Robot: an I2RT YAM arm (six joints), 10 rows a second.
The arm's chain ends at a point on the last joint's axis. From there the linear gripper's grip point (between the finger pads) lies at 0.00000 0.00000 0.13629 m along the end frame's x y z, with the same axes.
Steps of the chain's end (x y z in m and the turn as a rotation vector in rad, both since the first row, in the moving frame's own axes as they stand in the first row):
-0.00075, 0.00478, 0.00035, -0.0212, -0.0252, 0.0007
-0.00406, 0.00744, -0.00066, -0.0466, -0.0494, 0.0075
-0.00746, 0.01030, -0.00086, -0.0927, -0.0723, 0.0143
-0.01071, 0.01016, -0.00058, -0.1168, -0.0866, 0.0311
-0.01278, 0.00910, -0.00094, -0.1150, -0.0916, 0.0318
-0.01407, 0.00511, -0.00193, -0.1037, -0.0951, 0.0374
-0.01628, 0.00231, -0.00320, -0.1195, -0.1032, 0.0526
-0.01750, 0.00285, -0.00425, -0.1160, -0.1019, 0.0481
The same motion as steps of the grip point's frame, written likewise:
-0.00418, 0.00767, 0.00028, -0.0212, -0.0252, 0.0007
-0.01081, 0.01376, -0.00097, -0.0466, -0.0494, 0.0075
-0.01738, 0.02283, -0.00180, -0.0927, -0.0723, 0.0143
-0.02272, 0.02584, -0.00202, -0.1168, -0.0866, 0.0311
-0.02547, 0.02452, -0.00241, -0.1150, -0.0916, 0.0318
-0.02725, 0.01895, -0.00328, -0.1037, -0.0951, 0.0374
-0.03071, 0.01815, -0.00489, -0.1195, -0.1032, 0.0526
-0.03171, 0.01826, -0.00587, -0.1160, -0.1019, 0.0481

